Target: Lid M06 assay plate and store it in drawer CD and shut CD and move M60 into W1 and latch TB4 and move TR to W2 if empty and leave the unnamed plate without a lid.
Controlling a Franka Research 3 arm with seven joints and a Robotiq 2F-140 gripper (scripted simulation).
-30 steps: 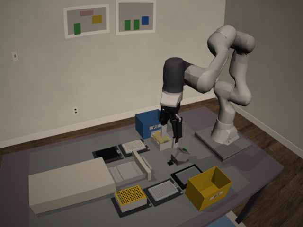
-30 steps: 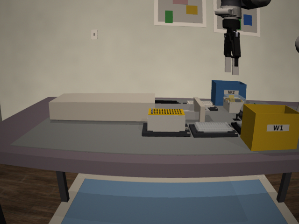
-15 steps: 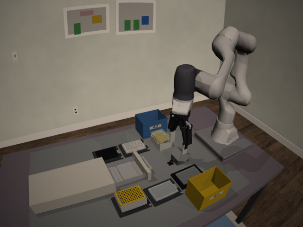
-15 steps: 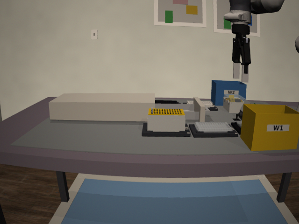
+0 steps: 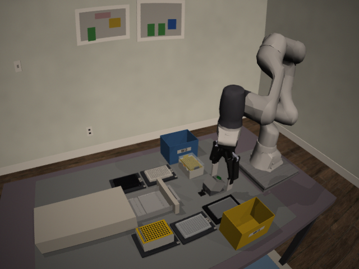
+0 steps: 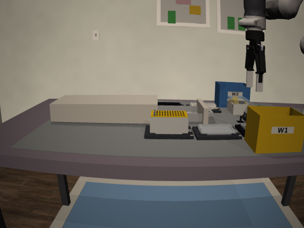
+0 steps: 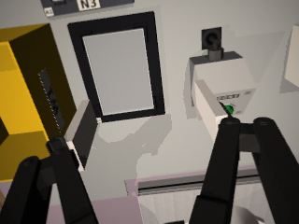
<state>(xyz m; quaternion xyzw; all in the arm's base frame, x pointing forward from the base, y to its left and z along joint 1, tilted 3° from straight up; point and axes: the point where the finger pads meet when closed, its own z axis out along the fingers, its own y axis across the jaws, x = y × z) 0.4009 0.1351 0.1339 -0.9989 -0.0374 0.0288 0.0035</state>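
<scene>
My hand is 20 mm past the black nest, 30 mm to the right of it and 180 mm above it. The rest, counted from my hand: green key DONE: 80 mm behind, 110 mm to the right, 120 mm below; yellow bin W1: 30 mm behind, 190 mm to the left, 140 mm below; tip box TB4: 20 mm behind, 290 mm to the right, 140 mm below.
</scene>
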